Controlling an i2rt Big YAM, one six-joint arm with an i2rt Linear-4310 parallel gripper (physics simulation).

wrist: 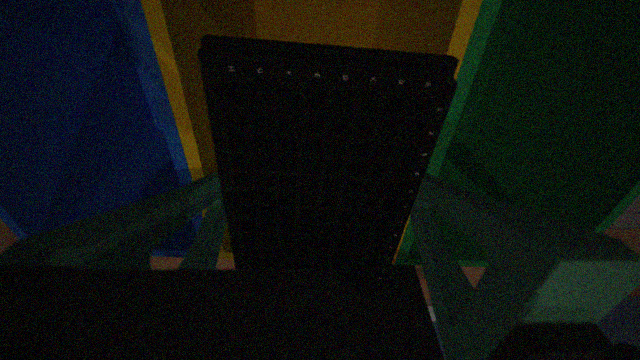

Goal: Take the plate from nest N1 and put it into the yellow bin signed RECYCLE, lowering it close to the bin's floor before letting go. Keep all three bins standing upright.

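Places are measured from the arm's base along level axes (x back, y right, z up), in metres.
Pixels of known places: gripper, between the fingertips: (319,181).
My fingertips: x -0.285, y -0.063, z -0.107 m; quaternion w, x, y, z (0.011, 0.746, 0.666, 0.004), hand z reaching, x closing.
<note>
Ahead of a thing's pixels: the offset from my fingertips to its top centre. Level surfaces: height alone.
A black plate @(dy -0.001, dx +0.005, dz +0.014 m) (320,130) with small pale letters and numbers along its edges fills the middle of the dark wrist view. My gripper (319,181) is shut on it, with one greenish finger at each side. The yellow bin @(dy -0.006, dx -0.002, dz -0.021 m) (315,20) shows behind and beyond the plate, its inner wall at the top and its rims to the left and right. The plate hides much of the bin's inside and overlaps part of its right rim. How high the plate is above the bin's floor cannot be told. The RECYCLE sign and nest N1 do not show.
A blue bin @(dy -0.135, dx -0.022, dz -0.021 m) (65,115) stands against the yellow bin's left side, and a green bin @(dy +0.122, dx +0.018, dz -0.021 m) (545,115) against its right side. Strips of brownish surface @(dz -0.214 m) (172,262) show below the bins. A dark shape covers the bottom left of the view.
</note>
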